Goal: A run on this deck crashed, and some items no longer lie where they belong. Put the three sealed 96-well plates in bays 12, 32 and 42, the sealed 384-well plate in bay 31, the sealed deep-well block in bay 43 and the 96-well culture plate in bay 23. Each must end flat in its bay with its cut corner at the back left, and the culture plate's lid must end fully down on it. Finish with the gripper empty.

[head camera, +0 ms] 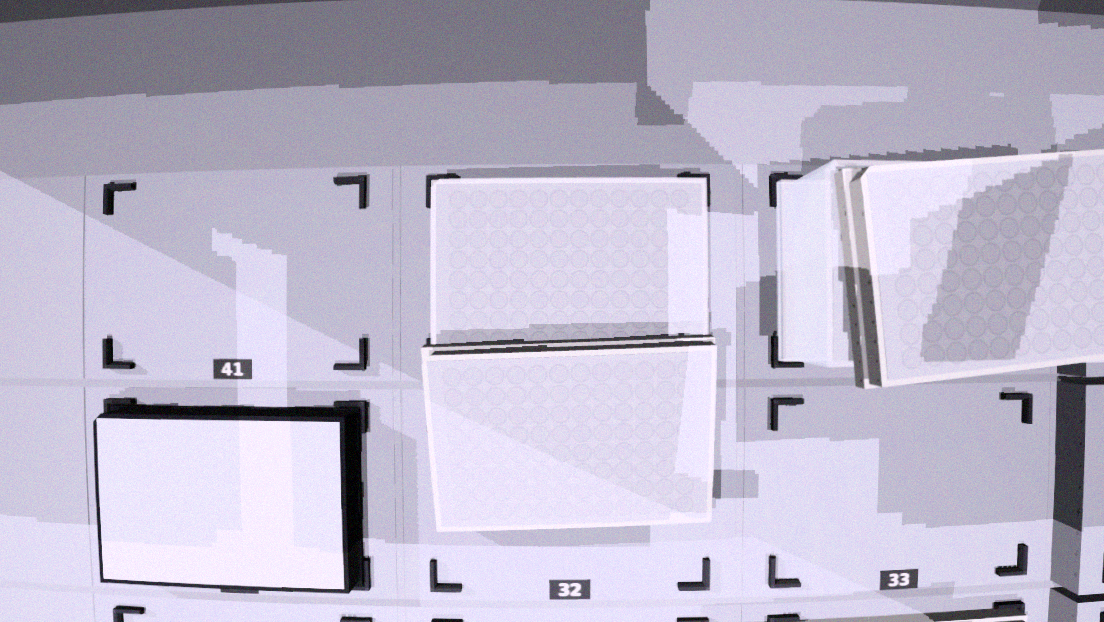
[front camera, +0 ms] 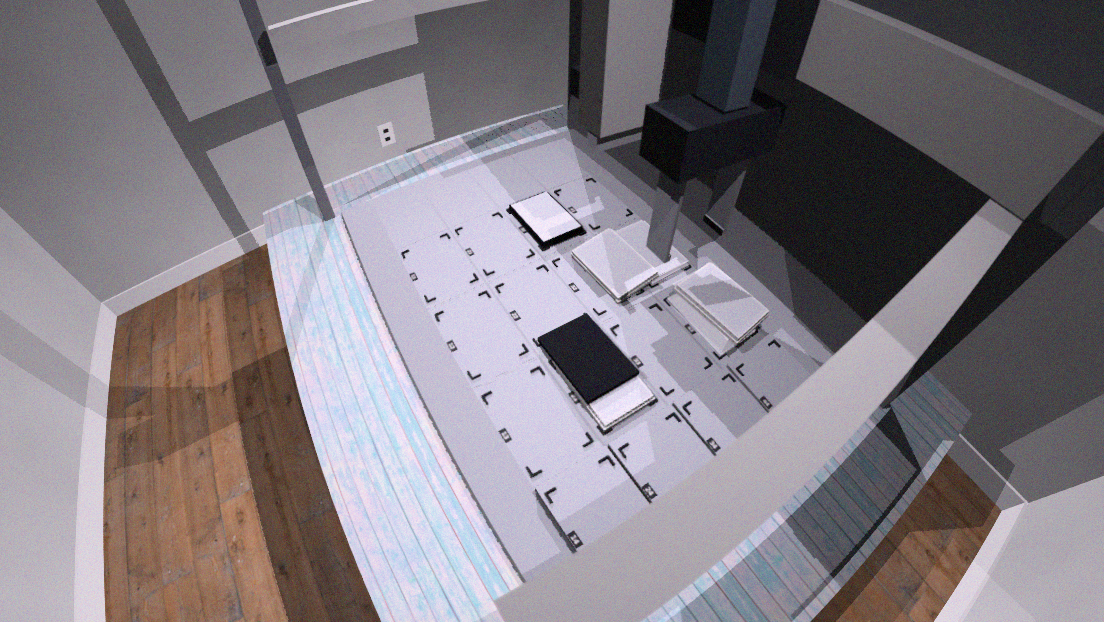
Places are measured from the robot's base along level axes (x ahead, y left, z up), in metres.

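Where they show: gripper, fingertip midpoint: [front camera: 687, 239]; robot's base at its link origin: [front camera: 403, 253].
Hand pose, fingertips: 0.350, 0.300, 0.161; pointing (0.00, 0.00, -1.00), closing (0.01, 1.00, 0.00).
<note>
Things, the pixels of their top centre, and the offset from my fingertips, as dx, dy, dz. "spot": a spot on its surface instead. Level surfaces: height alone.
- sealed 96-well plate at its top centre: [head camera: 569, 269] [front camera: 648, 247] -0.122, +0.064, -0.147
- tall pale block at its top centre: [head camera: 973, 263] [front camera: 718, 299] +0.042, +0.064, -0.119
- black plate with a white top, top centre: [head camera: 216, 503] [front camera: 545, 214] -0.286, -0.043, -0.147
- black slab at its top centre: [front camera: 587, 352] +0.002, -0.150, -0.139
- white plate at its top centre: [front camera: 603, 376] +0.042, -0.150, -0.147
- pale deck at its surface level: dz -0.160
- Bay 41 at a spot on its surface: [head camera: 177, 270] spot: -0.315, +0.067, -0.161
- bay 33 at a spot on its surface: [head camera: 818, 494] spot: -0.001, -0.044, -0.161
My gripper [front camera: 686, 241] hangs over the back of the deck around bay 42, its two jaws apart and empty. A sealed 96-well plate [front camera: 639, 229] [head camera: 556, 262] lies in bay 42. A second [front camera: 614, 262] [head camera: 567, 440] is in bay 32, its back edge raised against the first. A third [front camera: 722, 297] [head camera: 996, 262] lies slightly turned on a tall pale block [head camera: 807, 270] in bay 43. A black plate with a white top [front camera: 544, 218] [head camera: 220, 502] sits in bay 31. A black slab [front camera: 588, 356] lies over a white plate [front camera: 625, 403] around bay 23. Cut corners are unclear.
Black corner brackets mark the bays on the pale deck [front camera: 432, 309]. Bay 41 [head camera: 177, 270] is behind the black plate, and bay 33 [head camera: 818, 494] is in front of the pale block. A grey beam [front camera: 772, 432] crosses the front right of the front view.
</note>
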